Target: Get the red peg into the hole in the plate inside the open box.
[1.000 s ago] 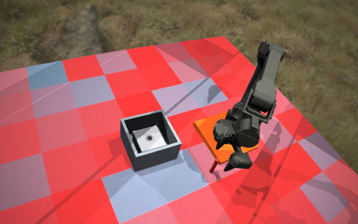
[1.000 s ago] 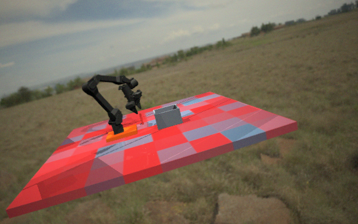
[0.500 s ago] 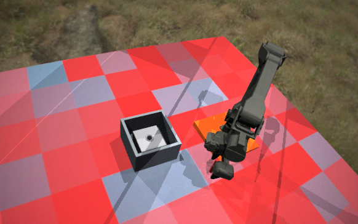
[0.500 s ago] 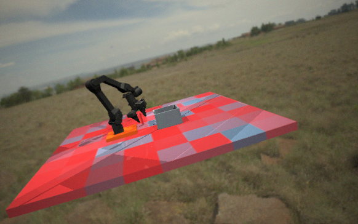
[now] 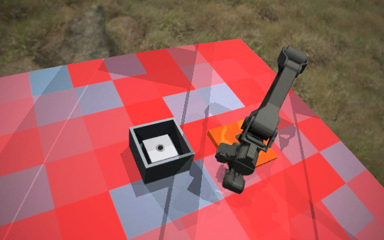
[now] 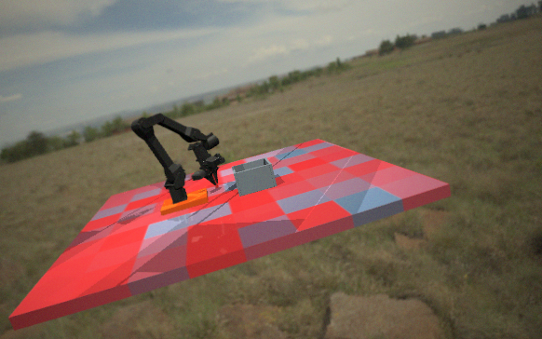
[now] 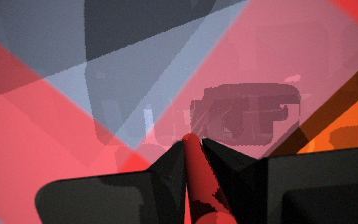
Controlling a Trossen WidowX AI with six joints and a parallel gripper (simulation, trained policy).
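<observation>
Right now my gripper tip is 200 mm to the left of the plate, 140 mm short of it and 30 mm below it. The rest, counted from my gripper tip: red peg: 20 mm above; dark grey box: 200 mm to the right, 140 mm ahead, 10 mm above.
</observation>
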